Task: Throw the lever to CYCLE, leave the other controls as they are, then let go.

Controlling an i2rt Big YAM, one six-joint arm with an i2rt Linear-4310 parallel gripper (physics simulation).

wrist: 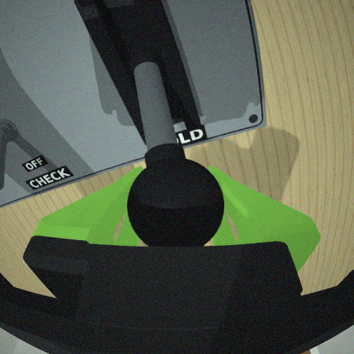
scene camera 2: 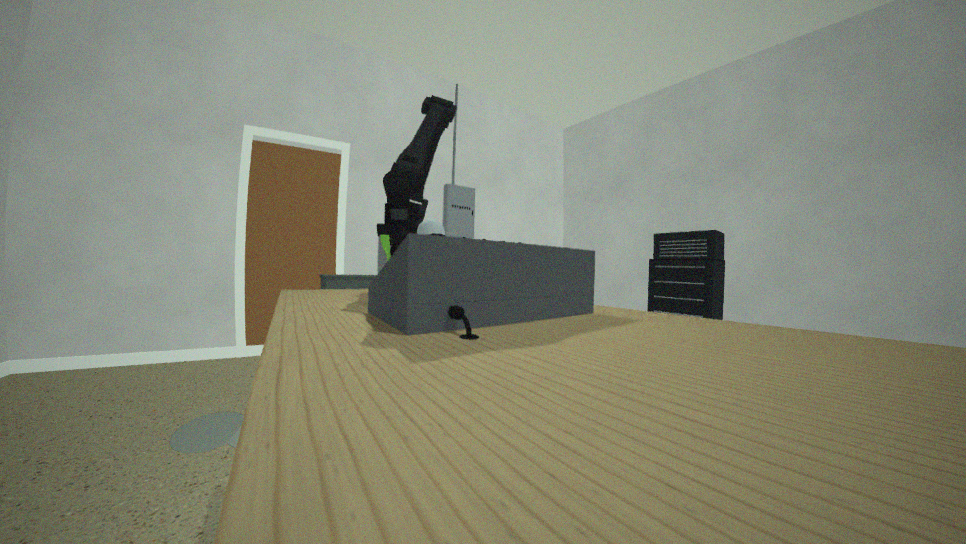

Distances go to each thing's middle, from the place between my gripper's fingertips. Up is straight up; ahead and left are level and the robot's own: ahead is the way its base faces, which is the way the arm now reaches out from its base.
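Lever (wrist: 174, 202): my gripper is 3 cm short of it and 2 cm below it. Grey console (wrist: 77, 115): relative to my hand, 21 cm to the left of it, 11 cm ahead of it and 1 cm below it.
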